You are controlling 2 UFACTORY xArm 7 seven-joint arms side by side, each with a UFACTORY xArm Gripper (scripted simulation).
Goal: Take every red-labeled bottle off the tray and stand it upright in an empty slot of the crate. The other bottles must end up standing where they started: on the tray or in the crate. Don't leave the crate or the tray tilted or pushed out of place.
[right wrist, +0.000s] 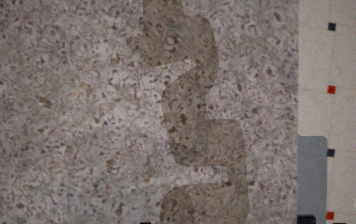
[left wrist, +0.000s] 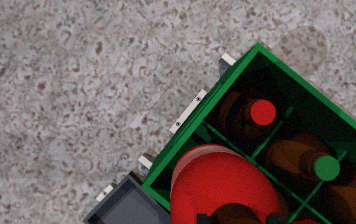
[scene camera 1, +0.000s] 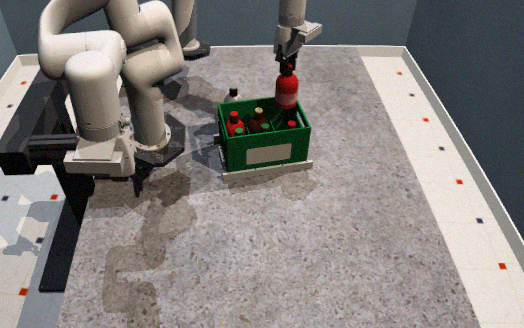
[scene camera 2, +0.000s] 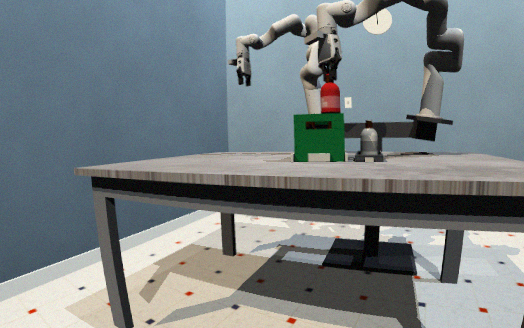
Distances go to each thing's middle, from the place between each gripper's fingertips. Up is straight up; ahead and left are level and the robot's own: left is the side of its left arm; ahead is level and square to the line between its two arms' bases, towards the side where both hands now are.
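The green crate [scene camera 2: 306, 141] is 240 mm below my left hand [scene camera 1: 287, 71], and it sits 70 mm behind that hand and 70 mm to the right of it.
The green crate is 340 mm below my right hand, while it is also 570 mm to the left of that hand and 270 mm ahead of it.
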